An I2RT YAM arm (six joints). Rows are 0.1 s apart.
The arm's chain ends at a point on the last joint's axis. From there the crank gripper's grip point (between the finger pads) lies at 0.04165 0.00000 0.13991 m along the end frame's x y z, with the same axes.
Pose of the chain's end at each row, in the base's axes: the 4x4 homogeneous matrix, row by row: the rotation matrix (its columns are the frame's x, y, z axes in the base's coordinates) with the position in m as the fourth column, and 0 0 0 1 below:
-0.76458 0.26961 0.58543 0.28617; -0.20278 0.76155 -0.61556 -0.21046; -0.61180 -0.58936 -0.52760 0.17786; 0 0 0 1
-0.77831 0.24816 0.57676 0.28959; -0.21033 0.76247 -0.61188 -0.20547; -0.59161 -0.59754 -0.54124 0.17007; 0 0 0 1
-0.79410 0.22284 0.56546 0.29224; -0.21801 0.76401 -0.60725 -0.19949; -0.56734 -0.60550 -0.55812 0.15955; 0 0 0 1
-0.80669 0.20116 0.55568 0.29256; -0.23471 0.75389 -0.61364 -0.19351; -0.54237 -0.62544 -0.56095 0.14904; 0 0 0 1
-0.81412 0.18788 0.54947 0.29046; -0.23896 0.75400 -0.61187 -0.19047; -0.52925 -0.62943 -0.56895 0.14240; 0 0 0 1
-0.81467 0.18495 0.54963 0.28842; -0.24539 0.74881 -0.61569 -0.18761; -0.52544 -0.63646 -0.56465 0.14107; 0 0 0 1
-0.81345 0.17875 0.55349 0.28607; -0.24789 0.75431 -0.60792 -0.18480; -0.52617 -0.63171 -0.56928 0.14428; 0 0 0 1
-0.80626 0.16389 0.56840 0.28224; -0.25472 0.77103 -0.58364 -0.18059; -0.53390 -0.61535 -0.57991 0.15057; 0 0 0 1
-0.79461 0.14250 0.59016 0.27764; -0.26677 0.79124 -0.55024 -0.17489; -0.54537 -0.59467 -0.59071 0.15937; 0 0 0 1
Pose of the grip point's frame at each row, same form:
-0.76458 0.26961 0.58543 0.33623; -0.20278 0.76155 -0.61556 -0.30503; -0.61180 -0.58936 -0.52760 0.07856; 0 0 0 1
-0.77831 0.24816 0.57676 0.33787; -0.21033 0.76247 -0.61188 -0.29984; -0.59161 -0.59754 -0.54124 0.06970; 0 0 0 1
-0.79410 0.22284 0.56546 0.33828; -0.21801 0.76401 -0.60725 -0.29353; -0.56734 -0.60550 -0.55812 0.05783; 0 0 0 1
-0.80669 0.20116 0.55568 0.33671; -0.23471 0.75389 -0.61364 -0.28914; -0.54237 -0.62544 -0.56095 0.04797; 0 0 0 1
-0.81412 0.18788 0.54947 0.33343; -0.23896 0.75400 -0.61187 -0.28603; -0.52925 -0.62943 -0.56895 0.04075; 0 0 0 1
-0.81467 0.18495 0.54963 0.33139; -0.24539 0.74881 -0.61569 -0.28397; -0.52544 -0.63646 -0.56465 0.04019; 0 0 0 1
-0.81345 0.17875 0.55349 0.32963; -0.24789 0.75431 -0.60792 -0.28018; -0.52617 -0.63171 -0.56928 0.04272; 0 0 0 1
-0.80626 0.16389 0.56840 0.32818; -0.25472 0.77103 -0.58364 -0.27286; -0.53390 -0.61535 -0.57991 0.04720; 0 0 0 1
-0.79461 0.14250 0.59016 0.32711; -0.26677 0.79124 -0.55024 -0.26299; -0.54537 -0.59467 -0.59071 0.05401; 0 0 0 1

